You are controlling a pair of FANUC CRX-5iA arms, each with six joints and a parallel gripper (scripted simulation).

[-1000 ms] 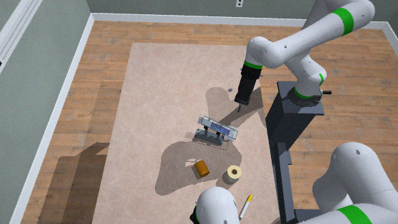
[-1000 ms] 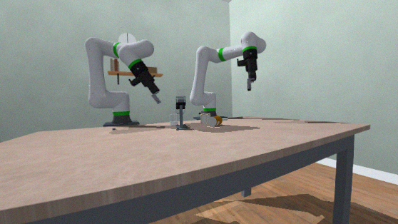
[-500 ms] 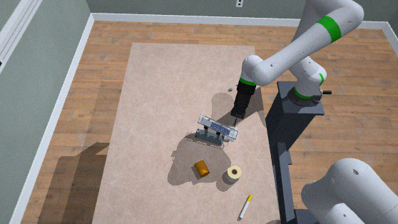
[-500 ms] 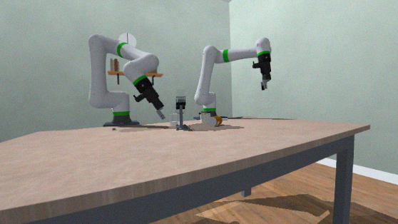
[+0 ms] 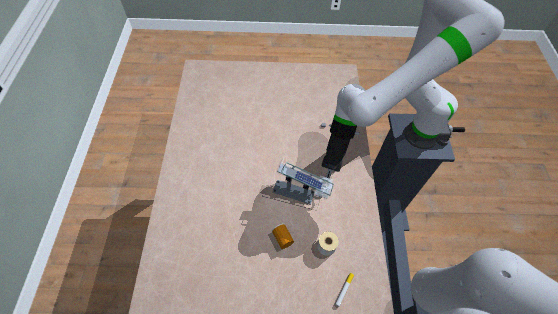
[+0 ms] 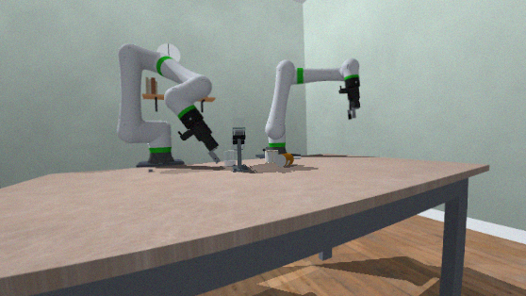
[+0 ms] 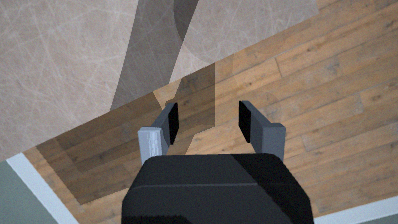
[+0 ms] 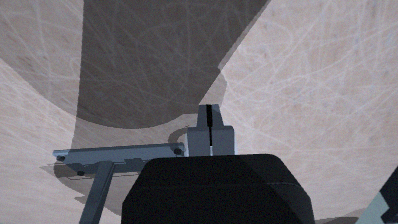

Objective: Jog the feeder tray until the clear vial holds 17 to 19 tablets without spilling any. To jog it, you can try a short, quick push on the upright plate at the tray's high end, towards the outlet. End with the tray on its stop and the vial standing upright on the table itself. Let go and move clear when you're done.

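Observation:
Now: right hand 20 mm short of the clear vial, 60 mm to the right of it and 10 mm below it. The rest, counted from my right hand: pale roll (280 mm to the left); feeder tray (130 mm ahead, 70 mm to the left, 110 mm above); grey piece (10 mm ahead, 280 mm to the right, 30 mm below).

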